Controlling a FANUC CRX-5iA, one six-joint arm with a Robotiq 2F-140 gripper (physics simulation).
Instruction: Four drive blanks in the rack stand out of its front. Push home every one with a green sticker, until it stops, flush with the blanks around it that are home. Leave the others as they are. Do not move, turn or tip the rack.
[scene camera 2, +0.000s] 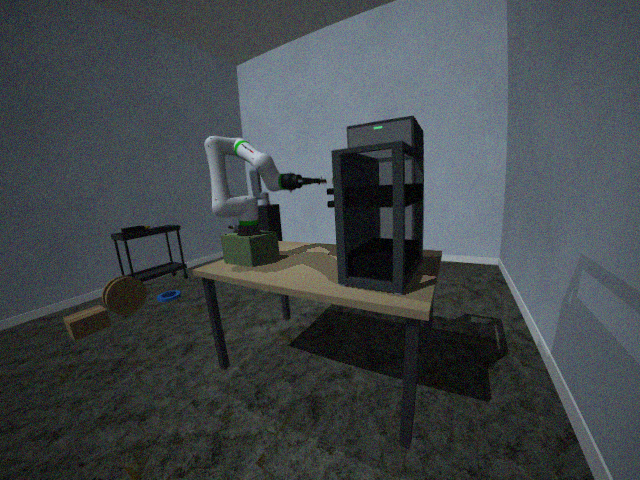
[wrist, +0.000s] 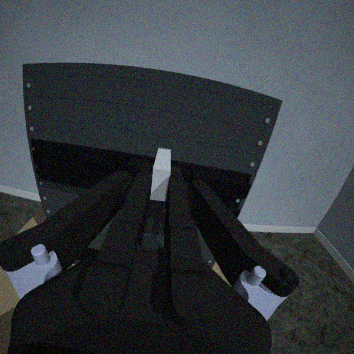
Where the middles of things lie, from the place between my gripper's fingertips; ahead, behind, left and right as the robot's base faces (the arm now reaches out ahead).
Labels:
Now: the dark rack (scene camera 2: 361, 252) 220 mm ahead of my hand, 180 mm below it and 60 mm to the left of it.

